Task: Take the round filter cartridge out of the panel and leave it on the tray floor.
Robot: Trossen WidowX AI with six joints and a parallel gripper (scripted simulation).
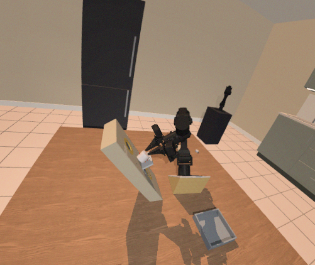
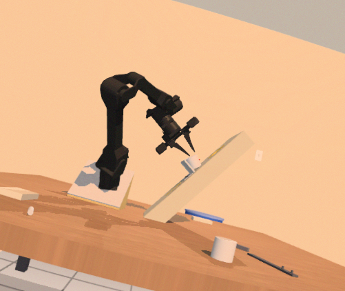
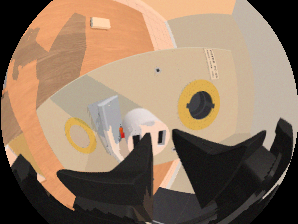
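The filter cartridge is 1 cm ahead of my gripper tip, 1 cm to the right of it and 2 cm below it. Round my gripper tip: peg: 35 cm behind, 52 cm to the right, 25 cm below; then tray: 30 cm behind, 29 cm to the left, 24 cm below.
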